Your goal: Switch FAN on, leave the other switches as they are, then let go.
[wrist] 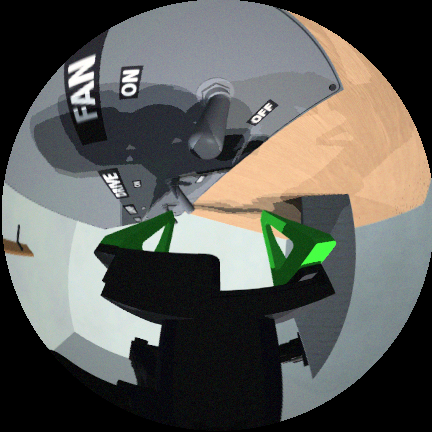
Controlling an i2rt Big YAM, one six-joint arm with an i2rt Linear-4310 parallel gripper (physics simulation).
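Places are measured from the arm's base along level axes (x back, y up, z left), in centimetres.
Pixels of known places: gripper, fingertip midpoint: [217,214]; arm's base at its link origin: [307,345].
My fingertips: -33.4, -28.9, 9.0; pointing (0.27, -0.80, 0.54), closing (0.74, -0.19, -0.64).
Ahead of a thing's pixels: the offset from my fingertips to its middle, as dx, dy, dz. "spot": to the spot under its first point. Level surfaces: height alone.
The FAN switch lever @(spot: -6.7, +0.0, -7.5) [212,120] is a dark grey rod on the grey panel @(-10.3, -6.8, +12.3) [200,40]. It rises from a hex nut between the ON label @(spot: -10.9, -1.8, -5.9) [131,82] and the OFF label @(spot: -3.6, -5.7, -7.6) [262,112]. Its tip is slightly left of its base, toward the ON side, but it points largely at the camera. The FAN label @(spot: -13.0, -0.6, -4.9) [85,100] is at the left. My gripper [217,214] is open, with both green fingers apart and clear of the lever, which shows above them. A second lever @(-2.7, -2.0, +4.5) [184,200] stands beyond, near the DRIVE label @(-10.7, -0.5, +6.3) [114,183]; its setting cannot be told.
More small labels and switch parts show far along the panel, partly hidden and too small to read. A wood-coloured surface @(dy -13.4) [370,125] borders the panel at the right. A dark grey slab [330,225] is behind the right finger. A small brown ledge [19,248] is at the far left.
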